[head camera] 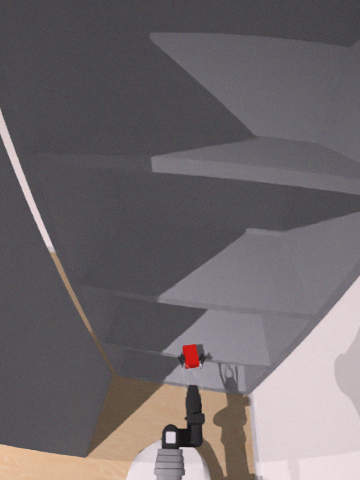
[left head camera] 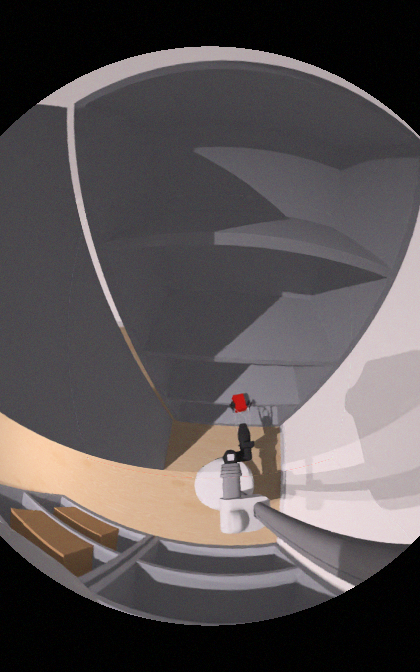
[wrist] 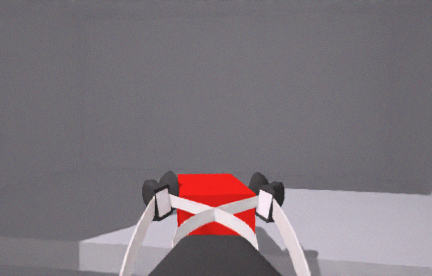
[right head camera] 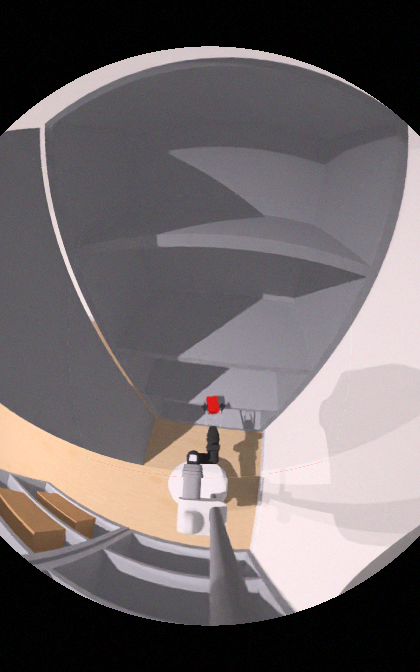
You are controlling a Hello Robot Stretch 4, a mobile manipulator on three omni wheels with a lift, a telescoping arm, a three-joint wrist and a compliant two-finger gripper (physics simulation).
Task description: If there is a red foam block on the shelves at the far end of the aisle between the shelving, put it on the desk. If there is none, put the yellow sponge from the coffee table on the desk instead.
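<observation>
A red foam block is between the fingertips of my gripper. The gripper is shut on it, with one dark fingertip at each side. In the wrist view the block is level and stays in front of a grey shelf board, whose front edge runs below it. The block's underside is hidden. The desk, the coffee table and the yellow sponge do not show in these views.
The grey shelf unit stands in front of me. A dark panel rises at the left, and a pale wall at the right. Brown boxes sit in shelving near the base.
</observation>
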